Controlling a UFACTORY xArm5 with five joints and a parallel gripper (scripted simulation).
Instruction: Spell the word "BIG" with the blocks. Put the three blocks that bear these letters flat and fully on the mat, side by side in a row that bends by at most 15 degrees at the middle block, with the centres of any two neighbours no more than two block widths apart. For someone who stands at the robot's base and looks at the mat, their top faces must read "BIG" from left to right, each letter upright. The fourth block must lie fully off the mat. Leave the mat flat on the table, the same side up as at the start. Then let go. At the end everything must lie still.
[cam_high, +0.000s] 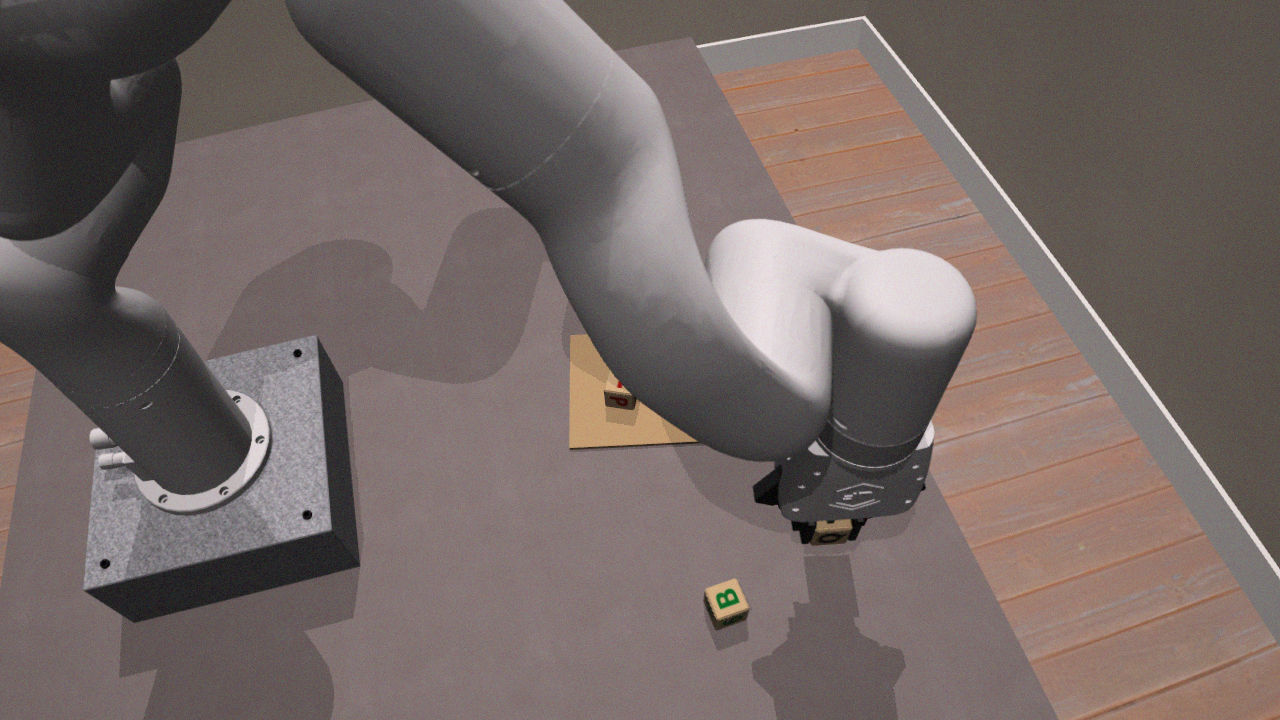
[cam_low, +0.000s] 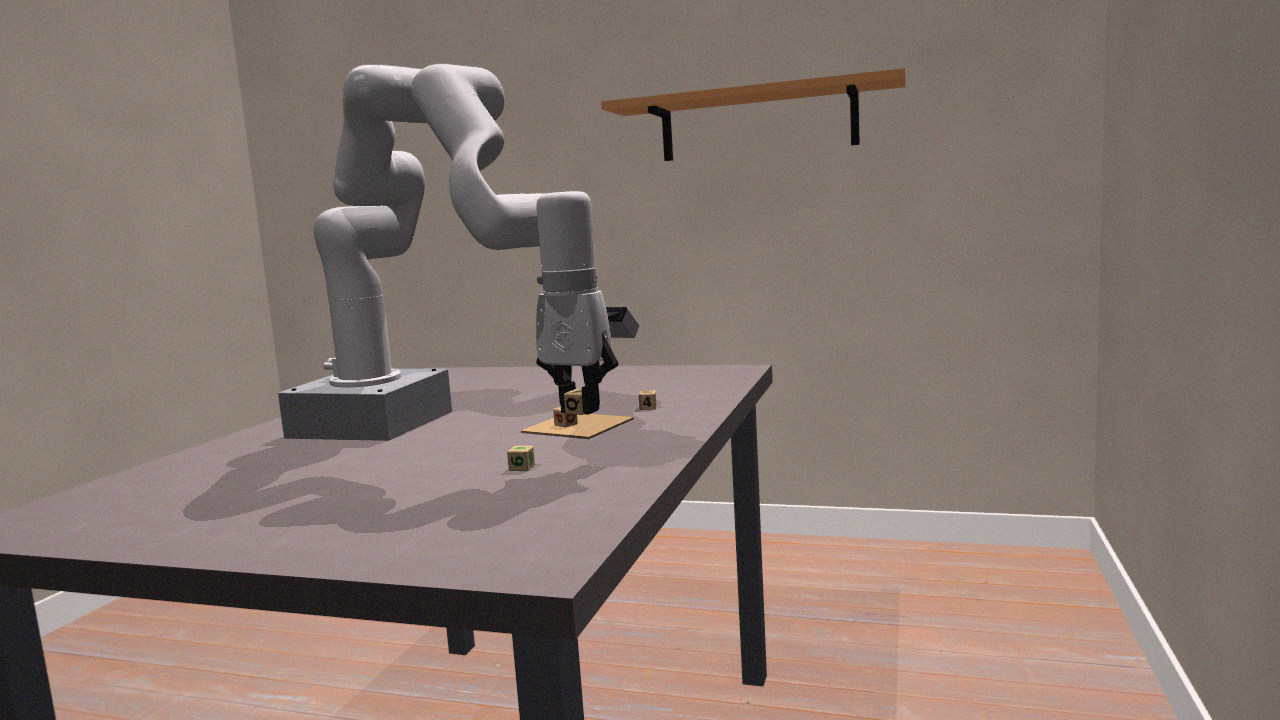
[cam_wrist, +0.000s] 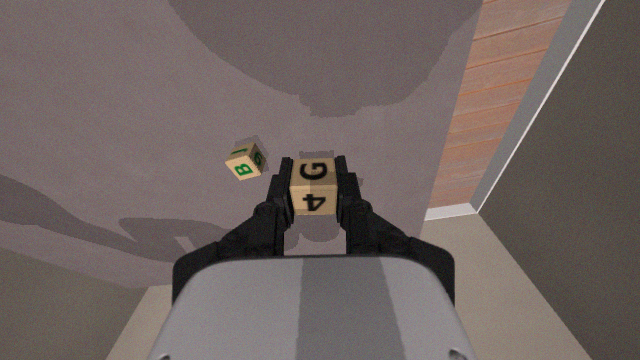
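Now: the B block 90 mm behind my hand, 30 mm to the right of it and 90 mm below it. From my hand the other things lie so: tan mat (130 mm behind, 220 mm to the left, 100 mm below); then G block (10 mm below).
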